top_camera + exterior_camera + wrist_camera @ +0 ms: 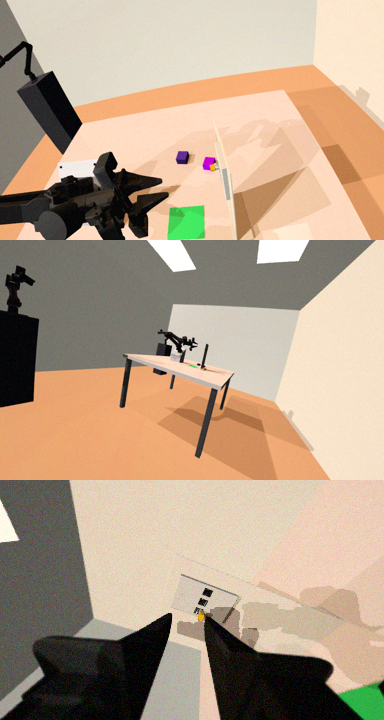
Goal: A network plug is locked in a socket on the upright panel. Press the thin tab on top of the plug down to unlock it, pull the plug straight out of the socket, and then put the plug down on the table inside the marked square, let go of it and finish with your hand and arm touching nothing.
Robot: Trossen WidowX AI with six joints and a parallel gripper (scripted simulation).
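Right now my gripper tip is 10 cm short of the network plug, 6 cm to the right of it and 3 cm above it. Round my gripper tip: upright panel 12 cm ahead, 6 cm to the left, 15 cm below; then green marked square 4 cm behind, 7 cm to the left, 32 cm below.
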